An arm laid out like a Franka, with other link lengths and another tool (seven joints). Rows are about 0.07 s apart.
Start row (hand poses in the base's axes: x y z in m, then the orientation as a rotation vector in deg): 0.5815 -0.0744 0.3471 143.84 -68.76 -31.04
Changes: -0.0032 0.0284 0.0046 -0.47 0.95 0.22; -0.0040 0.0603 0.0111 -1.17 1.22 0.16; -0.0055 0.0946 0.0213 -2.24 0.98 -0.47; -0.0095 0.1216 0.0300 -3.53 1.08 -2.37; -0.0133 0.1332 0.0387 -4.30 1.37 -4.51; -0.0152 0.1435 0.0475 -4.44 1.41 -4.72; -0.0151 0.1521 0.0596 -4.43 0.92 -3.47; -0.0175 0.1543 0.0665 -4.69 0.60 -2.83
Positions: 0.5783 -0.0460 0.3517 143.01 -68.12 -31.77; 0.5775 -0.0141 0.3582 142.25 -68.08 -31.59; 0.5760 0.0202 0.3684 141.21 -68.96 -30.68; 0.5720 0.0472 0.3771 139.17 -71.34 -30.32; 0.5682 0.0588 0.3858 137.30 -73.94 -30.61; 0.5663 0.0691 0.3946 137.05 -74.18 -30.60; 0.5664 0.0777 0.4067 137.97 -72.76 -29.74; 0.5640 0.0799 0.4136 138.24 -72.04 -29.03
